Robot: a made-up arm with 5 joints.
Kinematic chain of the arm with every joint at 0, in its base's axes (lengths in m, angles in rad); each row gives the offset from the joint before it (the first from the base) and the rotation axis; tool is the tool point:
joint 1: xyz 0 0 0.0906 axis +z
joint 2: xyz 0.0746 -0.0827 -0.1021 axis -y
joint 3: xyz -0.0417 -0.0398 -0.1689 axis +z
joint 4: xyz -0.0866 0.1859 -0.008 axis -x
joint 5: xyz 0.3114 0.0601 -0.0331 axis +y
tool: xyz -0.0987 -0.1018 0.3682
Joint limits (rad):
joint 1: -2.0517..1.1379
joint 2: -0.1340..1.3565
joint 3: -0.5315..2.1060
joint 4: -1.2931..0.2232
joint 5: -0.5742..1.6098
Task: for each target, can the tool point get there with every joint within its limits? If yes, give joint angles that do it. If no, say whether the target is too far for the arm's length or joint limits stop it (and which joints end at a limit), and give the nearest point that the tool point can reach.
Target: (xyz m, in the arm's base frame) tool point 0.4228 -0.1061 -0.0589
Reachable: yes | joints -1.3062 0.3265 1.2634 -0.9201 1.1768
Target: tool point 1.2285 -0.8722 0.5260
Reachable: no: too far | nearest point 0.5545 -0.3937 0.2136 | short by 0.884 m
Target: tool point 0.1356 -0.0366 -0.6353
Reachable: no: joint limits stop it (at a limit: joint 2, joint 3, joint 4) | nearest point 0.2390 -0.0645 -0.4736 | short by 0.194 m
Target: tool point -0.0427 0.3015 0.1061
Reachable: yes | joints 0.3529 0.7678 1.1327 -0.2528 0.8293
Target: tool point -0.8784 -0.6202 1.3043
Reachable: no: too far | nearest point -0.4086 -0.2885 0.4691 | short by 1.014 m
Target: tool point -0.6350 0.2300 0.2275
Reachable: no: joint limits stop it (at a limit: joint 2, joint 3, joint 4) | nearest point -0.4311 0.1561 0.0743 | short by 0.266 m
